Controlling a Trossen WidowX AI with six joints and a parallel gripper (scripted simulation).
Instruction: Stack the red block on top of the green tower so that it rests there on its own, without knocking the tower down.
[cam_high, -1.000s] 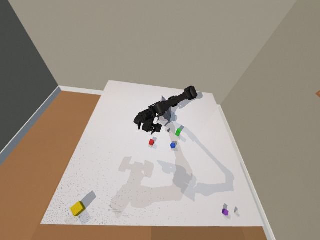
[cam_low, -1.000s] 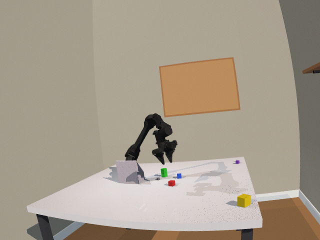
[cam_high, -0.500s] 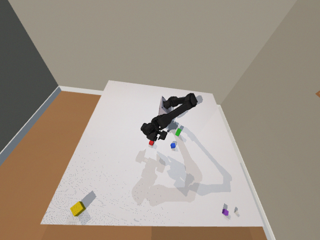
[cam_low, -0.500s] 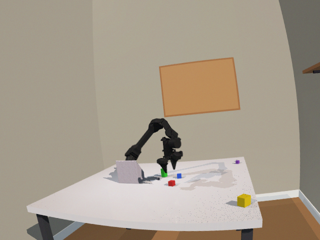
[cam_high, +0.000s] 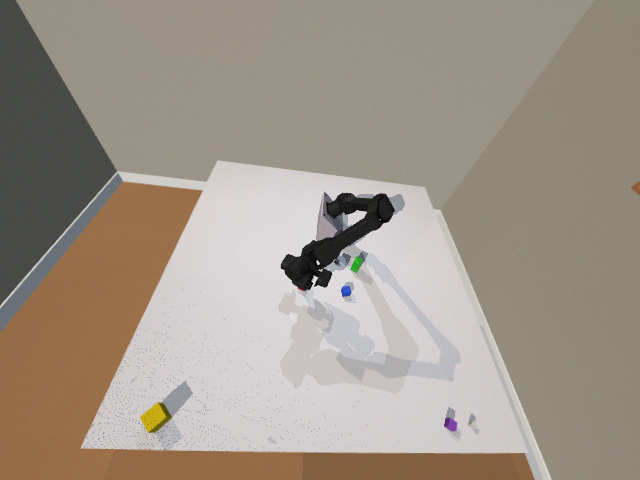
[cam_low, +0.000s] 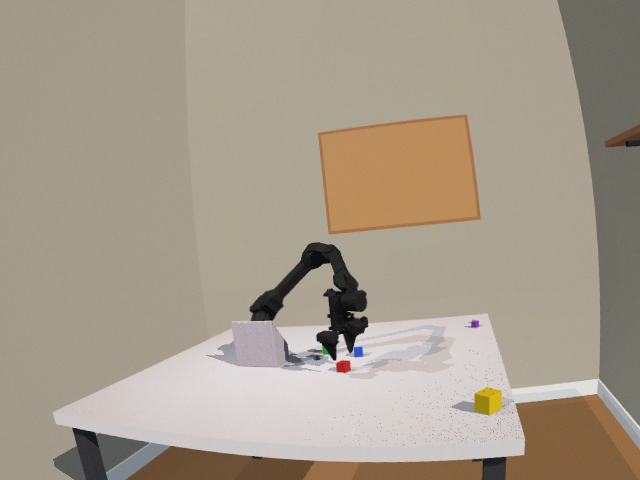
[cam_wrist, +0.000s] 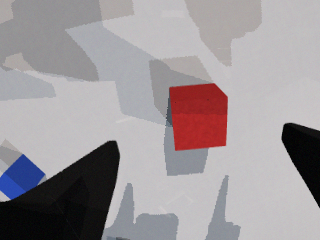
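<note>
Now: the red block 30 mm below my gripper tip. Round my gripper tip: yellow block (410 mm ahead, 430 mm to the right, 30 mm below); blue block (30 mm ahead, 180 mm to the left, 40 mm below); grey cube (120 mm behind, 160 mm to the left, 40 mm below).
</note>
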